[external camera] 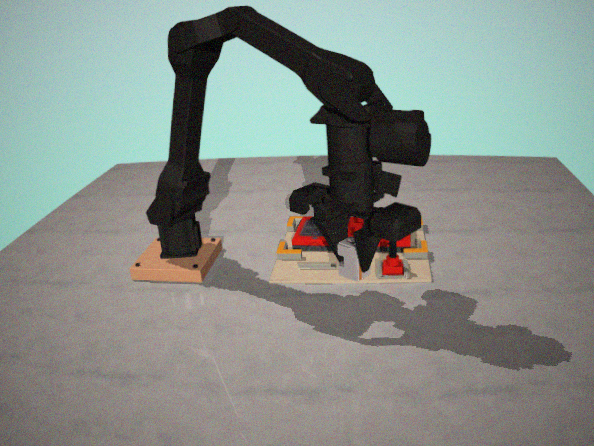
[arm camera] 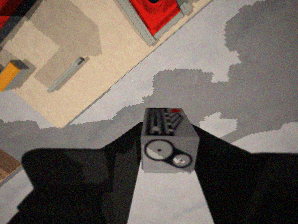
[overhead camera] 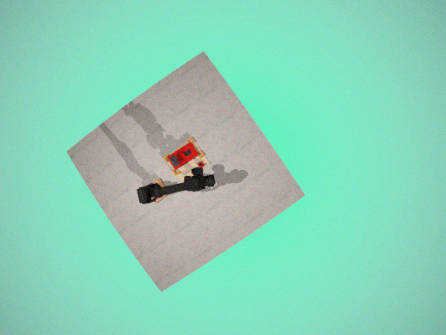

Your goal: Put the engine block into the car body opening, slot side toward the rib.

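My gripper tip is now 70 mm short of the black upright peg, 80 mm to the right of it and 20 mm above it. From my gripper tip the other things lie so: beige baseplate 30 mm ahead, 180 mm to the left, 40 mm below; then grey engine block 10 mm behind, 10 mm above.
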